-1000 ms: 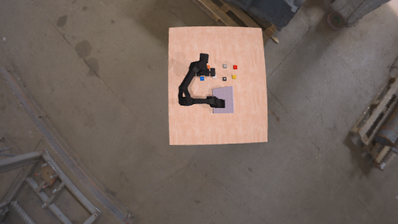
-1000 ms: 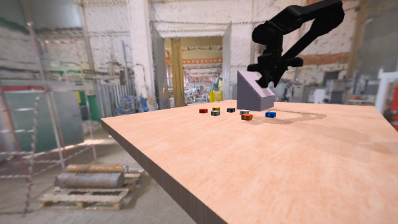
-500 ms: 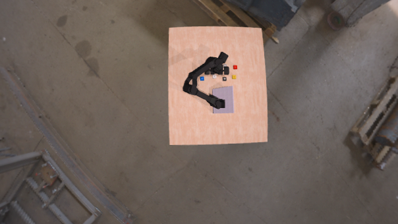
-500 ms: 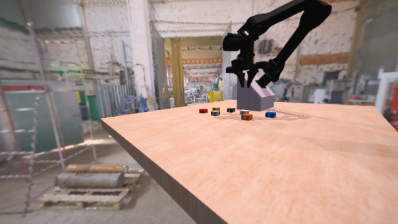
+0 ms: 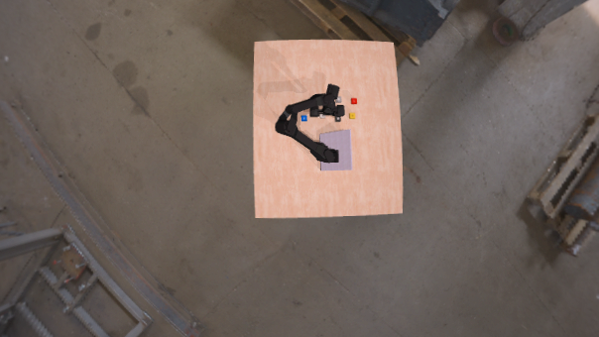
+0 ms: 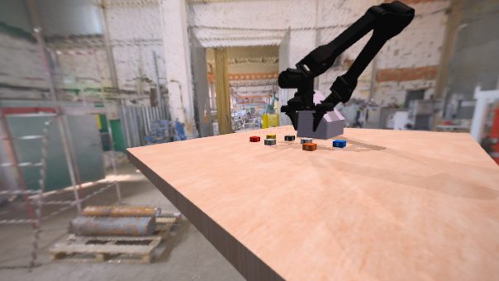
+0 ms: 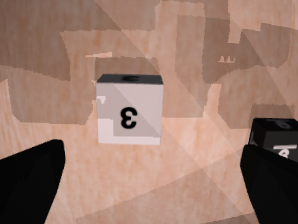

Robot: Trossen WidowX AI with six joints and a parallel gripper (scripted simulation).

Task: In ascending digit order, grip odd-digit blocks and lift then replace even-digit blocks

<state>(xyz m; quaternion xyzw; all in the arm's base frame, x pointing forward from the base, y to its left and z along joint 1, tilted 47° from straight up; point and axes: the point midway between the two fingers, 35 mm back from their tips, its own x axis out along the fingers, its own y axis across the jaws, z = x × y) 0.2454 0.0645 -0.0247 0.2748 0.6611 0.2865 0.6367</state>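
Right now the white block is 40 mm below my gripper tip, 10 mm to the left of it and 10 mm ahead of it. Also, from my gripper tip: blue block (120 mm to the left, 40 mm below, 10 mm behind); dark block (80 mm to the right, 40 mm below, 20 mm behind); orange block (90 mm ahead, 70 mm to the left, 40 mm below).
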